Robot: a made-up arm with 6 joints.
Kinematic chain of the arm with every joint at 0, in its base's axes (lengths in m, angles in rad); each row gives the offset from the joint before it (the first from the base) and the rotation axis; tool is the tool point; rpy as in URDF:
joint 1: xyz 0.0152 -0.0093 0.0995 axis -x
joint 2: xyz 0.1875 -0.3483 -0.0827 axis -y
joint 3: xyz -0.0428 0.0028 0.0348 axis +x
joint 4: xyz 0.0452 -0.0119 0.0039 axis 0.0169 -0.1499 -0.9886
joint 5: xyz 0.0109 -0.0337 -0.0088 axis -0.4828 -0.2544 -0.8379
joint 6: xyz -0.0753 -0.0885 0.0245 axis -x
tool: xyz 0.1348 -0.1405 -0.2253 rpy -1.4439 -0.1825 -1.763
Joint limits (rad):
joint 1: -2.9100..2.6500
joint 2: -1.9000..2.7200
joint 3: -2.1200..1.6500
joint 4: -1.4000..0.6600
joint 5: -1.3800..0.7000
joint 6: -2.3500..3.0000
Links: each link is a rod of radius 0.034 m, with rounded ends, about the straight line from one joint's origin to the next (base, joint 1, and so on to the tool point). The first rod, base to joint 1, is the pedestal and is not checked.
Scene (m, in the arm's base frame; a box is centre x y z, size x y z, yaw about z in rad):
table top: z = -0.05
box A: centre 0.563 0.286 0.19 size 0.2 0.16 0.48 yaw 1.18
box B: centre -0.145 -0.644 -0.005 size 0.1 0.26 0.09 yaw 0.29
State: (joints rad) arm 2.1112 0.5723 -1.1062 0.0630 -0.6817 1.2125
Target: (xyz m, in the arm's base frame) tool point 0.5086 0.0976 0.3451
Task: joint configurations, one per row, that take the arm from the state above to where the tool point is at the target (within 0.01 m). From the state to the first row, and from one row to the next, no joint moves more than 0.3 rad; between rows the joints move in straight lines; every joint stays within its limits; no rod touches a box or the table.
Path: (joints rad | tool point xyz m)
1: 1.9728 0.3100 -1.2314 -0.0317 -0.8563 1.1314 | 0.4081 0.4112 0.5034
2: 1.8344 0.0477 -1.3565 -0.1264 -1.0308 1.0503 | 0.5111 0.2220 0.5987
3: 1.6960 -0.2146 -1.4817 -0.2211 -1.2054 0.9692 | 0.5272 -0.0005 0.6650
4: 1.5576 -0.4770 -1.6068 -0.3158 -1.3800 0.8881 | 0.4647 -0.2012 0.6906
5: 1.5334 -0.3205 -1.5911 -0.3434 -1.2150 1.1688 | 0.5529 -0.1459 0.6141
6: 1.5093 -0.1641 -1.5753 -0.3711 -1.0501 1.4496 | 0.5919 -0.0588 0.5239
7: 1.4851 -0.0077 -1.5596 -0.3988 -0.8851 1.7304 | 0.5741 0.0318 0.4309
8: 1.4609 0.1487 -1.5438 -0.4264 -0.7202 2.0112 | 0.5086 0.0976 0.3451

